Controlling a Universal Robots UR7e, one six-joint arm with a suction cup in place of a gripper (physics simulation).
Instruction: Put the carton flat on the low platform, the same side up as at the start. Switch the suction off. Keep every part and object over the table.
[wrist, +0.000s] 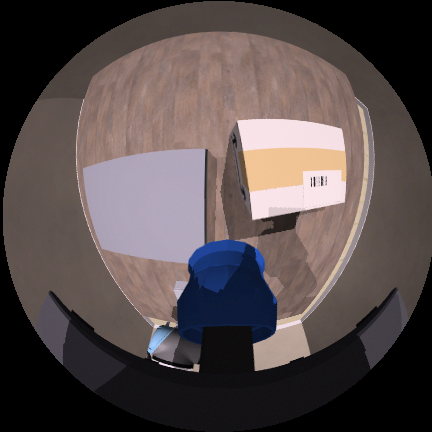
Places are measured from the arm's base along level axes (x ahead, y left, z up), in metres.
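Pixels of known places: hand, its tool point: (226, 271).
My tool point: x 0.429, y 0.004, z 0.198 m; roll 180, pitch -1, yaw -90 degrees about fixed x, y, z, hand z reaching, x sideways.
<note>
For each thing: its top centre in the pictures, then the offset to it from my tool point. Level surfaces: height alone.
- carton, centre of its top: (308, 165) dx +0.045, dy -0.110, dz -0.114 m
- low platform, centre of its top: (129, 213) dx -0.051, dy +0.192, dz -0.194 m
- wooden table, height of its surface: dz -0.241 m
The carton (287, 170) is a white box with an orange band and a barcode label on its upper face. It rests on the table right of the middle in the wrist view, turned slightly. The low platform (150, 205) is a flat grey slab left of the carton, with a strip of table between them. My gripper, a blue suction cup (226, 252), hangs at the lower middle, apart from the carton and the platform. Nothing is on the cup. The cup hides part of the table and lies over the platform's near right corner in the view.
The wooden table (200, 95) has a pale rim (369, 150) on the right. A small pale object (179, 287) shows partly behind the cup at the lower left. Part of a blue and black object (172, 347) shows beyond the table's edge at the bottom.
</note>
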